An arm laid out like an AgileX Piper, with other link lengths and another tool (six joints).
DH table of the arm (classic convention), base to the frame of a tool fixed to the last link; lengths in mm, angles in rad. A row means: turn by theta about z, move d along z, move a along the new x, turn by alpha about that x. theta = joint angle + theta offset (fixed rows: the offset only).
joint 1: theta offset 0  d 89.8  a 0  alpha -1.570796
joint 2: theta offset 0.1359  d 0  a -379.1  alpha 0
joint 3: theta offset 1.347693  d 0  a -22  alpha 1.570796
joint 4: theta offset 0  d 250.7  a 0  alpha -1.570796
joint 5: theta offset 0  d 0  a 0  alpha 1.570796
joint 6: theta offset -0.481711  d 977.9  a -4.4  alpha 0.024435
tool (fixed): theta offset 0  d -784  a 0  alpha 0
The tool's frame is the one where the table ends.
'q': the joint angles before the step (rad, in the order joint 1, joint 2, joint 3, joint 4, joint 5, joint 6). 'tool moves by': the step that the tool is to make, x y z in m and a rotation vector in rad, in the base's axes. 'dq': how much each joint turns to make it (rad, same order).
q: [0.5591 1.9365 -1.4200 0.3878 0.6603 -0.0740]
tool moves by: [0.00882 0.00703 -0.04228 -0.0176 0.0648 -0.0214]
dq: [-0.0001 0.0884 0.0000 0.0272 -0.0261 -0.0002]
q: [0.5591 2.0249 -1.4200 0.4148 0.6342 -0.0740]
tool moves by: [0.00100 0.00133 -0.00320 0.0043 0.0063 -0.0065]
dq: [0.0000 0.0078 -0.0001 0.0092 -0.0051 0.0001]
